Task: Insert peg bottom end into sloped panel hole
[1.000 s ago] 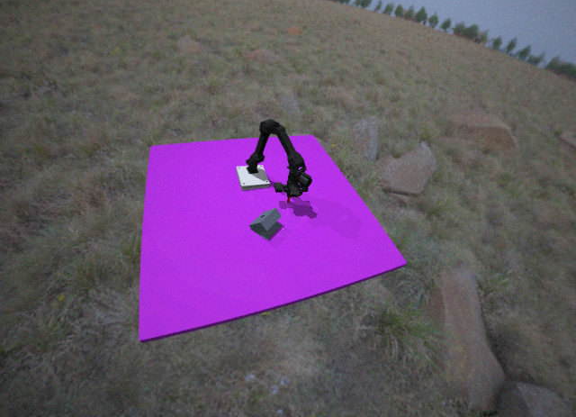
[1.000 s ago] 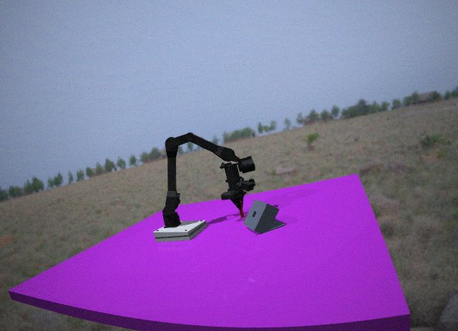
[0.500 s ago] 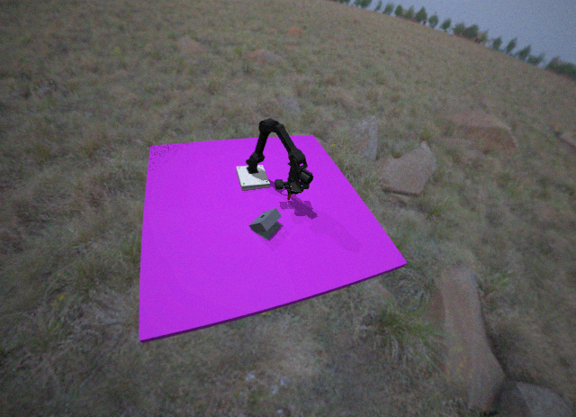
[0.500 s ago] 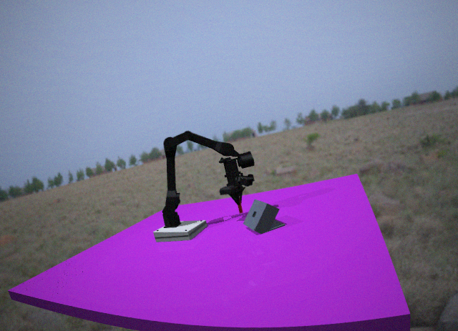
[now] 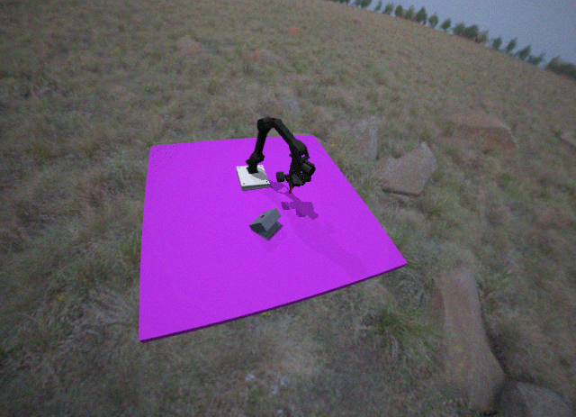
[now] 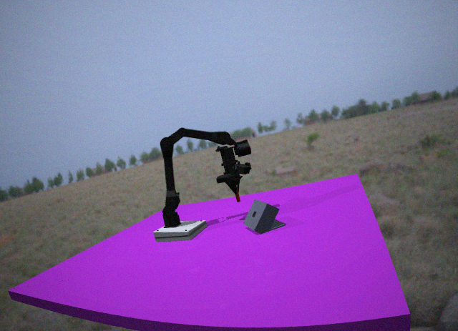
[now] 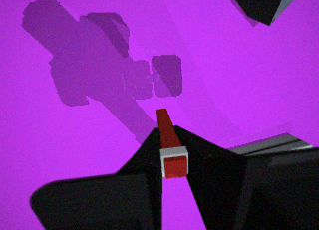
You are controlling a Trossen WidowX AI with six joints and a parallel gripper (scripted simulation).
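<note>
Right now my gripper tip is 120 mm short of the grey sloped panel, 200 mm to the left of it and 70 mm above it. Also, from my gripper tip: red peg: 20 mm above.
</note>
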